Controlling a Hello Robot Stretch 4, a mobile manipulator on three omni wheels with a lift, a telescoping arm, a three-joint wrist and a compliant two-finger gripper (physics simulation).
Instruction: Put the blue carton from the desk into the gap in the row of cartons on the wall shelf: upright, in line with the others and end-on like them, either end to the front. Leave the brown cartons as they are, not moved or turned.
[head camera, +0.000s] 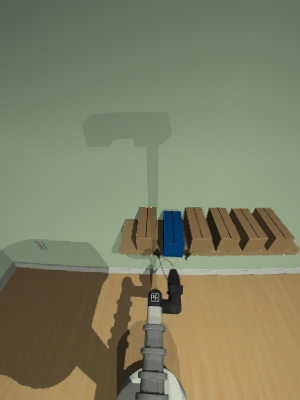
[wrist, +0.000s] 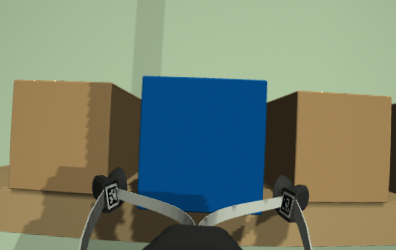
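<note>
The blue carton (head camera: 173, 234) (wrist: 202, 140) is upright and end-on in the gap on the wall shelf (head camera: 128, 236) (wrist: 350, 224). A brown carton (head camera: 146, 230) (wrist: 60, 135) stands on its left and another brown carton (head camera: 198, 230) (wrist: 345, 147) on its right, with a narrow space on each side. The blue carton's front end sticks out a little further than the brown fronts, near the shelf's front edge. My gripper (head camera: 172, 254) (wrist: 201, 191) is open, its fingertips apart from the blue carton, left and right of its lower front end. The blue carton's underside is hidden.
More brown cartons (head camera: 224, 230) stand in the row to the right. The green wall (head camera: 225, 125) rises behind the shelf. The wrist and telescoping arm (head camera: 154, 337) reach toward the shelf from the front, above the wooden floor (head camera: 240, 330).
</note>
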